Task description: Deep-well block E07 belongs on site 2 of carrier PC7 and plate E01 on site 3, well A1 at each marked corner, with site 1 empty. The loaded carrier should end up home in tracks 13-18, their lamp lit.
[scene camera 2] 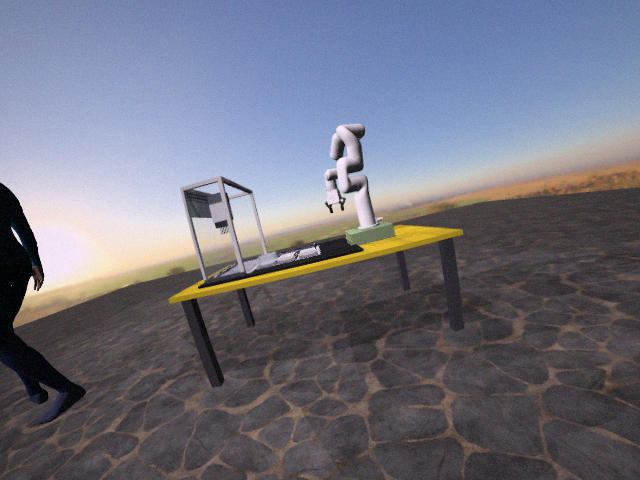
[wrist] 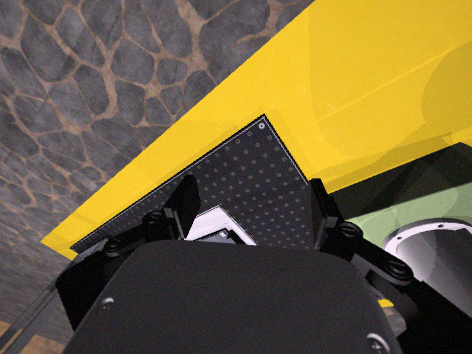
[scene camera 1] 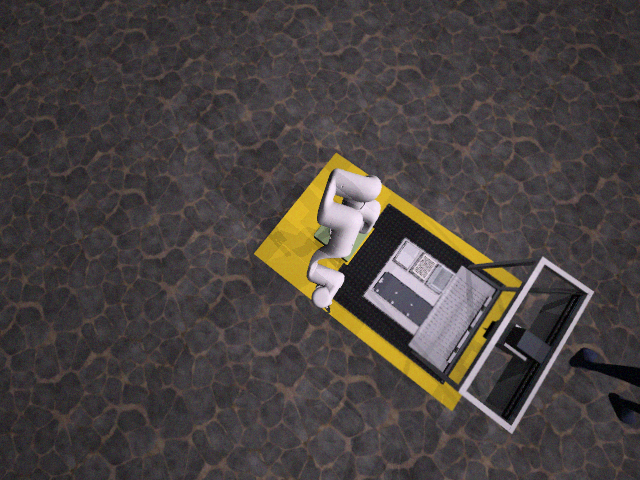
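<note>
My gripper is open and empty, high above the table near its long edge; the arm mostly hides it in scene camera 1. A long dark grey slab, apparently the carrier, lies on a white board; a corner of the slab shows in the wrist view. Beside it stand a pale plate, a brown-speckled plate and a grey plate, in a row. Labels, marked corners and wells are too small to read. The ribbed track deck adjoins the board; I cannot make out a lit lamp.
A tall frame with a hanging grey head rises at the deck end. The black perforated mat lies on the yellow table. The arm's green base is at the other end. A person's legs show beyond the frame.
</note>
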